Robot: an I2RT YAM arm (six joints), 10 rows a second.
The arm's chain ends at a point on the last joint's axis. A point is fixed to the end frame.
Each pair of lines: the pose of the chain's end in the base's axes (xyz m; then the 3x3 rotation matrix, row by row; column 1 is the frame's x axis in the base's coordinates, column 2 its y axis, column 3 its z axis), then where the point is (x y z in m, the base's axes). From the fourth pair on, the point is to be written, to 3 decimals.
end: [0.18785, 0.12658, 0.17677], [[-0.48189, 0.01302, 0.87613], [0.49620, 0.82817, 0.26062], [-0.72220, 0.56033, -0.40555]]
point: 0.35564 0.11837 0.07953
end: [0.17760, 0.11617, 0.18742], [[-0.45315, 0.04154, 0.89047], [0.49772, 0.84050, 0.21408], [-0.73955, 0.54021, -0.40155]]
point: 0.34592 0.09863 0.09236
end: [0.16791, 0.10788, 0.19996], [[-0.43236, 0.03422, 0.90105], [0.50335, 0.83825, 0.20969], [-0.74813, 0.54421, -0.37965]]
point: 0.33831 0.08959 0.10883
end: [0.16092, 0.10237, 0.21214], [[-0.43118, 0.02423, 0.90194], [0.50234, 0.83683, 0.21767], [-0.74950, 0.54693, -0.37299]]
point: 0.332 0.086 0.122
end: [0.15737, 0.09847, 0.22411], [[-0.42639, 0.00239, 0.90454], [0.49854, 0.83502, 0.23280], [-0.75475, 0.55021, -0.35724]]
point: 0.330 0.085 0.137
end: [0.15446, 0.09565, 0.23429], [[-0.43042, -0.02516, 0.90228], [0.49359, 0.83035, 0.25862], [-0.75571, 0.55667, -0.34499]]
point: 0.329 0.087 0.149
